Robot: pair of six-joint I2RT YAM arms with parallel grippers.
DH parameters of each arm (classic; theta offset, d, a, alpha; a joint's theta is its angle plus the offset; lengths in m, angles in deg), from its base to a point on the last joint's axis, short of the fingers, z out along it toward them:
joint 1: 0 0.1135 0.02 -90
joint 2: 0 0 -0.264 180
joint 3: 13.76 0 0.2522 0
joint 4: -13.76 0 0.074 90
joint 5: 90 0 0 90
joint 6: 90 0.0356 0 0
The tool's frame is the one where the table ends.
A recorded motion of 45 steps. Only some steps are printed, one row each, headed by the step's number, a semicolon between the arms.
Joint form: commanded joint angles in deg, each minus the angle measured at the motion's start. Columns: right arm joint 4, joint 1, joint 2, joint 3, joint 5, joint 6; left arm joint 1, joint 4, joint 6, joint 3, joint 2, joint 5.
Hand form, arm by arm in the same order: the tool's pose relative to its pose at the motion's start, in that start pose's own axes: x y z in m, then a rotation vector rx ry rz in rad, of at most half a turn. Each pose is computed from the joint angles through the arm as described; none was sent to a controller.
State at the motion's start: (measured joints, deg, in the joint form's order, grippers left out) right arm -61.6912 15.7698 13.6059 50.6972 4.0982 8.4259; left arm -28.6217 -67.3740 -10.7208 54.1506 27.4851 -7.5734
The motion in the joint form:
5: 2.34 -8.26 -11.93 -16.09 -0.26 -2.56; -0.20 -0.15 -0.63 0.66 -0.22 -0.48
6: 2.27 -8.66 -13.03 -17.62 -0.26 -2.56; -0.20 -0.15 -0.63 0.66 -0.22 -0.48
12: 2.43 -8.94 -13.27 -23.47 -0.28 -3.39; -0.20 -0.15 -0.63 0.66 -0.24 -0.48
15: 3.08 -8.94 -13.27 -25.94 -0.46 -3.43; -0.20 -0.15 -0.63 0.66 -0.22 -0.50
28: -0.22 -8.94 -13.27 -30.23 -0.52 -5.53; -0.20 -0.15 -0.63 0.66 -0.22 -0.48
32: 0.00 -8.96 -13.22 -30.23 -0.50 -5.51; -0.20 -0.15 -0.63 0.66 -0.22 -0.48
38: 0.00 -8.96 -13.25 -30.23 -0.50 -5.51; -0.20 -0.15 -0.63 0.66 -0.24 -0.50
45: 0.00 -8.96 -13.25 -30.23 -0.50 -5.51; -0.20 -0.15 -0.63 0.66 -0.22 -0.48
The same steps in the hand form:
5: 0.0606 -0.0103 0.0331 0.1291 0.0200 0.0151; -0.0011 0.0004 -0.0036 -0.0031 -0.0138 -0.0105
6: 0.0668 -0.0113 0.0369 0.1361 0.0281 0.0181; -0.0011 0.0004 -0.0036 -0.0031 -0.0138 -0.0105
12: 0.0872 -0.0147 0.0592 0.1479 0.1236 0.0060; -0.0010 0.0004 -0.0037 -0.0031 -0.0141 -0.0105
15: 0.0953 -0.0159 0.0685 0.1473 0.1556 0.0056; -0.0011 0.0004 -0.0036 -0.0035 -0.0139 -0.0105
28: 0.1185 -0.0187 0.0815 0.1515 0.2907 -0.0301; -0.0011 0.0004 -0.0036 -0.0031 -0.0138 -0.0105
32: 0.1181 -0.0187 0.0817 0.1520 0.2877 -0.0297; -0.0011 0.0004 -0.0036 -0.0031 -0.0138 -0.0105
38: 0.1181 -0.0187 0.0817 0.1519 0.2872 -0.0297; -0.0010 0.0004 -0.0037 -0.0034 -0.0142 -0.0105
45: 0.1181 -0.0187 0.0817 0.1519 0.2872 -0.0297; -0.0011 0.0004 -0.0036 -0.0031 -0.0138 -0.0105

